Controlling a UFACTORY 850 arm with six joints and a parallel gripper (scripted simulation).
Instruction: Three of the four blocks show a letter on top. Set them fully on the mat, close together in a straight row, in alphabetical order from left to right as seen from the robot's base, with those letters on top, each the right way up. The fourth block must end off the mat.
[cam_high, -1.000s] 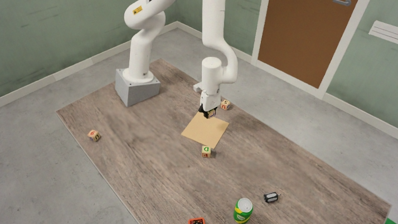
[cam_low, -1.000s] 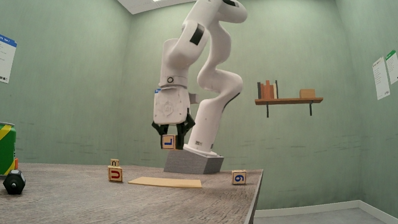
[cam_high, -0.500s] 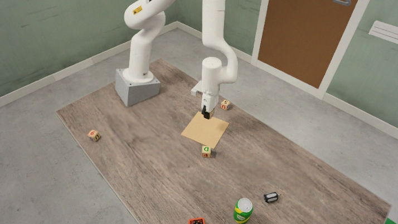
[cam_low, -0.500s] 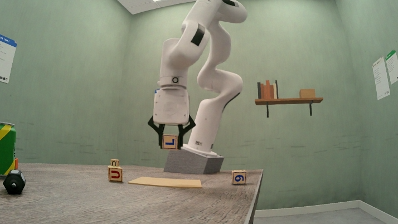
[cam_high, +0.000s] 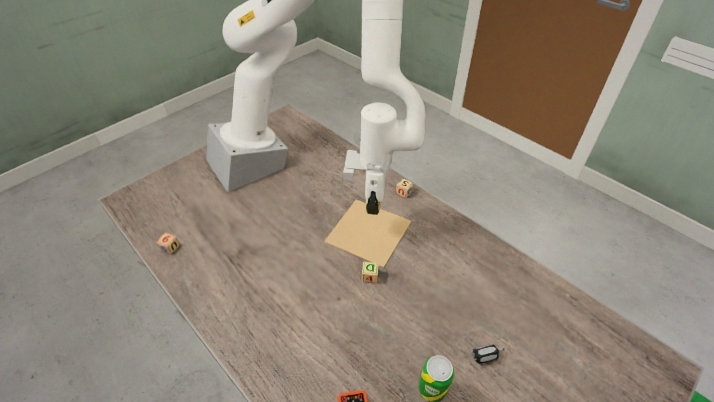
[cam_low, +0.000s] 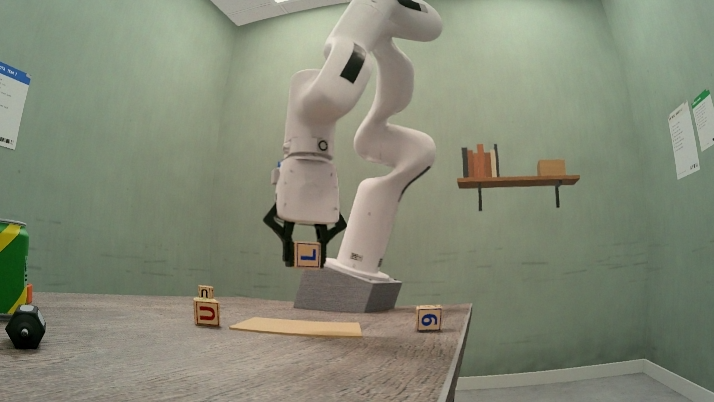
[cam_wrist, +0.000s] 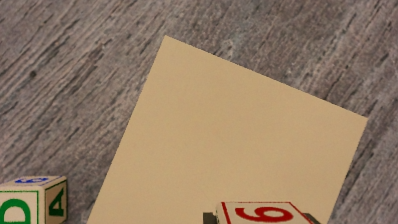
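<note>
The tan mat lies 10 mm behind my hand, 10 mm to the right of it and 120 mm below it. The rest, counted from my hand: D block 100 mm ahead, 140 mm to the right, 100 mm below; black object 470 mm ahead, 130 mm to the right, 110 mm below; green can 410 mm ahead, 280 mm to the right, 60 mm below.
</note>
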